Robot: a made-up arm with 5 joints. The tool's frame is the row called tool. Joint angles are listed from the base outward. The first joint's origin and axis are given. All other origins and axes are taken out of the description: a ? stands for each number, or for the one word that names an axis. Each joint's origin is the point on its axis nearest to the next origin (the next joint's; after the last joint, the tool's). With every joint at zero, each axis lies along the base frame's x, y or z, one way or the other. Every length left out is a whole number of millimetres.
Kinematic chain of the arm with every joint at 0, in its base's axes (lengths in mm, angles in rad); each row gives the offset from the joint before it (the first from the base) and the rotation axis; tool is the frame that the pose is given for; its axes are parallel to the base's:
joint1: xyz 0 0 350 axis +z
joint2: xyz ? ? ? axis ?
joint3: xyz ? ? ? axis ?
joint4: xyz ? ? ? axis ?
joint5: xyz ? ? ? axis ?
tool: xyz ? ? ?
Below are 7 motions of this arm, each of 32 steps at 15 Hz.
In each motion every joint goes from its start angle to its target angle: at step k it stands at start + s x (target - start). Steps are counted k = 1, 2, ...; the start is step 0. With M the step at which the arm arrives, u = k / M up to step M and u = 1 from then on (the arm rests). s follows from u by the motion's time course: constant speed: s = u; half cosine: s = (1 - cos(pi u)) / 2; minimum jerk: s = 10 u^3 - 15 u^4 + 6 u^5.
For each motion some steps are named. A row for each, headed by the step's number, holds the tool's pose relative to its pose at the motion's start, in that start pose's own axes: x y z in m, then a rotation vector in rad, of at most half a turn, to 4 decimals.
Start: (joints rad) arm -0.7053 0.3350 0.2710 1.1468 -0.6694
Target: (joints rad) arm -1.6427 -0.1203 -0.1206 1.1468 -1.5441
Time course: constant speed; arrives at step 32
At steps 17, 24, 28, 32:
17: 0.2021 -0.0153 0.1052 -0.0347 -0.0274 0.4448
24: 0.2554 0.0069 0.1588 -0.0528 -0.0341 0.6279
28: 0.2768 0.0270 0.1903 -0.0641 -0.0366 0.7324
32: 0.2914 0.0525 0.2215 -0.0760 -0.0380 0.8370

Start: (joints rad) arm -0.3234 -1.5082 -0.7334 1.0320 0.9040
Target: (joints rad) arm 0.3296 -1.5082 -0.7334 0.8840 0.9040
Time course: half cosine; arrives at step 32
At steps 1, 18, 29, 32:
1: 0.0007 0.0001 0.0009 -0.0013 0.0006 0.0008
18: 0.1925 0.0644 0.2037 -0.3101 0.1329 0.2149
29: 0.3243 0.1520 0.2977 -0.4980 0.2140 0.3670
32: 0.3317 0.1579 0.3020 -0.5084 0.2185 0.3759

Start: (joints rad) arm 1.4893 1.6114 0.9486 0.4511 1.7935
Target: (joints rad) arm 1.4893 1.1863 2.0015 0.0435 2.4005
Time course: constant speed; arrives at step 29
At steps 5, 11, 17, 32:
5: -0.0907 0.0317 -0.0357 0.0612 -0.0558 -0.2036
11: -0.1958 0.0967 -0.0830 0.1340 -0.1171 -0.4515
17: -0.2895 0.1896 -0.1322 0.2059 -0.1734 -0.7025
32: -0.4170 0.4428 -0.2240 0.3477 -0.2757 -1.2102

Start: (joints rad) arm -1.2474 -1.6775 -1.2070 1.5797 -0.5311
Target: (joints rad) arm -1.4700 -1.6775 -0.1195 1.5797 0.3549
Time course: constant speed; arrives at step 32
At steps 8, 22, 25, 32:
8: -0.0939 -0.0018 0.0206 -0.1339 -0.2996 -0.2166
22: -0.2326 0.0275 -0.0720 -0.2052 -0.8902 -0.5589
25: -0.2472 0.0335 -0.1097 -0.1917 -1.0243 -0.6207
32: -0.2508 0.0417 -0.2096 -0.1185 -1.3419 -0.7409

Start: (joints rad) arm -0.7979 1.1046 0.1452 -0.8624 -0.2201
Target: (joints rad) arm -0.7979 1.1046 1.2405 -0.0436 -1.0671
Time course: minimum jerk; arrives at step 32
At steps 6, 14, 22, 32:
6: 0.0130 -0.0026 -0.0119 0.0483 0.0292 0.0057
14: 0.0810 -0.0183 -0.1034 0.3879 0.1376 -0.0010
22: 0.1244 -0.0534 -0.2105 0.7534 0.0503 -0.1300
32: 0.1275 -0.0826 -0.2436 0.8437 -0.0447 -0.2167

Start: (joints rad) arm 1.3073 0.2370 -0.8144 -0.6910 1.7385
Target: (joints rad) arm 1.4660 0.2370 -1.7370 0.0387 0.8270
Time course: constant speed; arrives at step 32
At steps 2, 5, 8, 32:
2: 0.0482 -0.0042 -0.0107 0.0352 0.0510 0.1100
5: 0.1195 -0.0003 -0.0311 0.0889 0.1232 0.2783
8: 0.1872 0.0161 -0.0554 0.1438 0.1905 0.4502
32: 0.3840 0.4438 -0.2120 0.5914 0.5949 1.9075

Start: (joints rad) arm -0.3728 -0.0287 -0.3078 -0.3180 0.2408
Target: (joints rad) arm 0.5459 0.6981 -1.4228 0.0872 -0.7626
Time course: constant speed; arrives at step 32
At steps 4, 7, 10, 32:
4: 0.0627 0.0490 0.0010 0.0582 -0.0375 0.2818
7: 0.1009 0.1006 0.0061 0.0981 -0.0656 0.4946
10: 0.1281 0.1627 0.0148 0.1350 -0.0935 0.7084
32: -0.1403 0.6359 0.1451 0.3462 -0.2764 2.2947

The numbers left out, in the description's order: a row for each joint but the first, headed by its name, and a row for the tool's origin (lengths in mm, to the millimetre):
joint2: xyz 360 100 0, axis -z
joint3: xyz -210 -80 0, axis -z
joint4: xyz -40 50 0, axis +x
joint5: xyz 0 190 50, axis -z
tool: xyz 70 -390 0

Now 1 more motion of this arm.
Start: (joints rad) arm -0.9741 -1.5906 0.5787 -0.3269 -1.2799
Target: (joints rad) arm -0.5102 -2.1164 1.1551 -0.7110 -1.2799
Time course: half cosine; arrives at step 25
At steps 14, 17, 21, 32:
14: 0.1526 -0.0817 0.0050 -0.1656 0.1873 0.2224
17: 0.2075 -0.0977 0.0107 -0.2233 0.2385 0.2834
21: 0.2647 -0.1082 0.0182 -0.2834 0.2866 0.3408
32: 0.2863 -0.1106 0.0214 -0.3062 0.3035 0.3611

